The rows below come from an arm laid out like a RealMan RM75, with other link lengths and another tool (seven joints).
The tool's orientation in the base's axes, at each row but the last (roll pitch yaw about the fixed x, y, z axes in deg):
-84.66, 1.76, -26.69
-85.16, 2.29, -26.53
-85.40, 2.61, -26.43
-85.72, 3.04, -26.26
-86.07, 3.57, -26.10
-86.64, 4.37, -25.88
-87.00, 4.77, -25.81
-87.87, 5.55, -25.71
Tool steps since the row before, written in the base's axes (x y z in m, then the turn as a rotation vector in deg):
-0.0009, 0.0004, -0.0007, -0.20, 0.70, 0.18
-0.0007, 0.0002, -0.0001, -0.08, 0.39, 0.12
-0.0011, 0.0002, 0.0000, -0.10, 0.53, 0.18
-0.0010, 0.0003, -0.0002, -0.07, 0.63, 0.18
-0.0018, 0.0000, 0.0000, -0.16, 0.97, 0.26
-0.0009, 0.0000, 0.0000, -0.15, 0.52, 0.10
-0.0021, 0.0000, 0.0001, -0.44, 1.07, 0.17
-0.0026, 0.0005, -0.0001, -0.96, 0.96, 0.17
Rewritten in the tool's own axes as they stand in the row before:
-0.0010, 0.0007, -0.0001, -0.50, -0.11, 0.55
-0.0007, 0.0001, -0.0001, -0.25, -0.08, 0.32
-0.0011, 0.0000, -0.0003, -0.33, -0.13, 0.44
-0.0010, 0.0002, -0.0002, -0.35, -0.12, 0.54
-0.0016, 0.0000, -0.0008, -0.59, -0.17, 0.81
-0.0008, 0.0000, -0.0004, -0.37, -0.05, 0.41
-0.0019, 0.0000, -0.0009, -0.87, -0.06, 0.78
-0.0025, 0.0003, -0.0007, -1.29, -0.03, 0.45

